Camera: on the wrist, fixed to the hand. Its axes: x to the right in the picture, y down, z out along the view.
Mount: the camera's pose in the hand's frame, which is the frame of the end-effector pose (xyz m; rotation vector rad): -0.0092 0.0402 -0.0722 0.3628 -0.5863 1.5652
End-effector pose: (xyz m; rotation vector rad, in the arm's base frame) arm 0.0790 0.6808 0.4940 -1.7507 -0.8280 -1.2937
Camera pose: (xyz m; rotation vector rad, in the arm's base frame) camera 0.0787 0.5978 0.4886 -1.7061 0.1797 0.3860
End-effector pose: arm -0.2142 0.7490 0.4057 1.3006 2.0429 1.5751
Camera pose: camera -0.2369 0.6960 0.4656 -2.6482 -0.5813 -0.6045
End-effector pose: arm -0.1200 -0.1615 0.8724 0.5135 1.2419 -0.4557
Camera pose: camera -0.1542 -0.0858 0.8688 1.3446 -0.0404 0.5120
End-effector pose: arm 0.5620 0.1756 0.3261 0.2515 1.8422 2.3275
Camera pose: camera 0.5533 0.0960 0.3486 -1.8112 -1.1719 -1.1632
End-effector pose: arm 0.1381 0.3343 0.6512 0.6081 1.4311 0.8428
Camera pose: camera 0.0618 0.3416 0.6834 2.1538 0.3270 1.3685
